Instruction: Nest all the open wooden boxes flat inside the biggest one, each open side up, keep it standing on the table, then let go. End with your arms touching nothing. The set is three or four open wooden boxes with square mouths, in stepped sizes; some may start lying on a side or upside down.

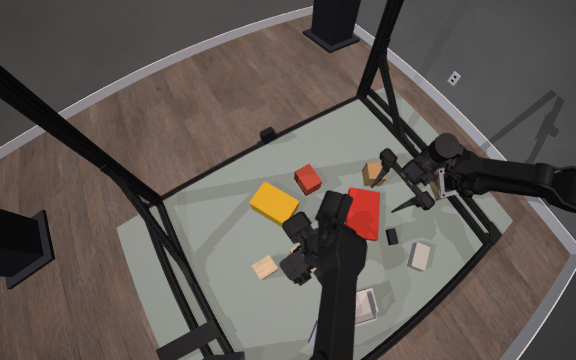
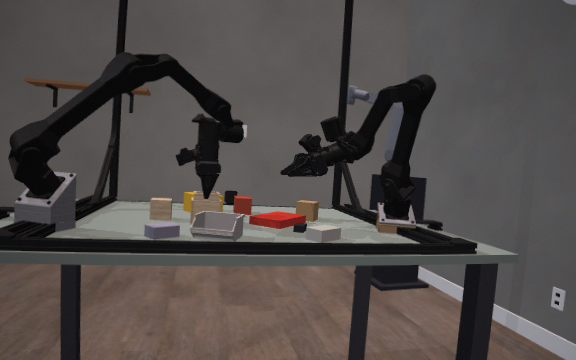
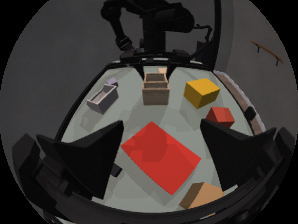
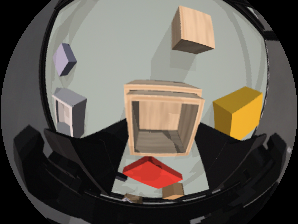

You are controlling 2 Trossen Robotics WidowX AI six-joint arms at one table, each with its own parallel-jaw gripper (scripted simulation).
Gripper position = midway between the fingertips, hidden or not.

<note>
I see my left gripper (image 1: 381,199), my right gripper (image 1: 310,254), a small wooden box (image 4: 190,33), a biggest wooden box (image 4: 154,85), a red slab (image 1: 363,216), a yellow block (image 1: 277,206), a middle-sized wooden box (image 4: 160,123) and a tan block (image 3: 198,194).
The red slab also shows in image 2 (image 2: 279,220), in image 3 (image 3: 166,161) and in image 4 (image 4: 149,171). The yellow block is seen too in image 3 (image 3: 202,92) and in image 4 (image 4: 236,114). My left gripper shows as well in image 2 (image 2: 284,174) and in image 3 (image 3: 163,124).
</note>
